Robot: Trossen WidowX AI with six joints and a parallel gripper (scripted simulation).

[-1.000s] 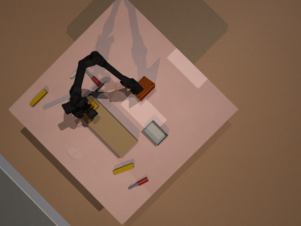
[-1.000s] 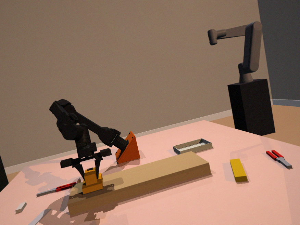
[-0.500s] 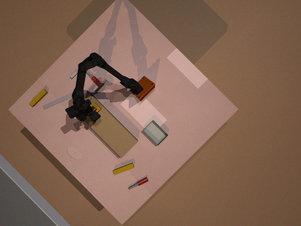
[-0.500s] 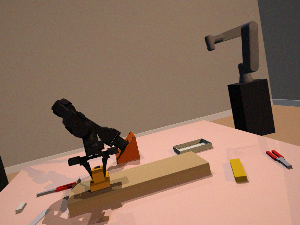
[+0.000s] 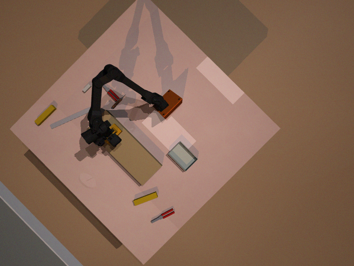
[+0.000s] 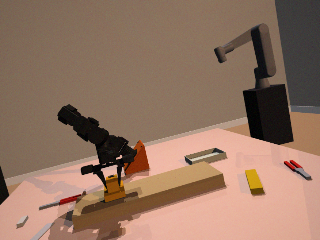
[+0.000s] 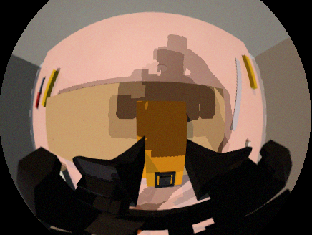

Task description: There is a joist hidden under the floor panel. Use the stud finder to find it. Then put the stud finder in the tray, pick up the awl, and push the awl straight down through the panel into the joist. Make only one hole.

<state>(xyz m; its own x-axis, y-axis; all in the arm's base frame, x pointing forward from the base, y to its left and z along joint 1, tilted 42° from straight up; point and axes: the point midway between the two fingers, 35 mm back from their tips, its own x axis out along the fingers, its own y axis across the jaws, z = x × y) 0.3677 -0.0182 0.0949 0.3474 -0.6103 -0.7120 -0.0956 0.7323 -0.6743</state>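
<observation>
The indicator window is 4 cm behind my gripper tip and 3 cm above it. Also, from my gripper tip: grey bar (15 cm ahead, 28 cm to the right, 6 cm below); then awl (19 cm behind, 15 cm to the right, 6 cm below); then stud finder (2 cm behind, 2 cm above).
</observation>
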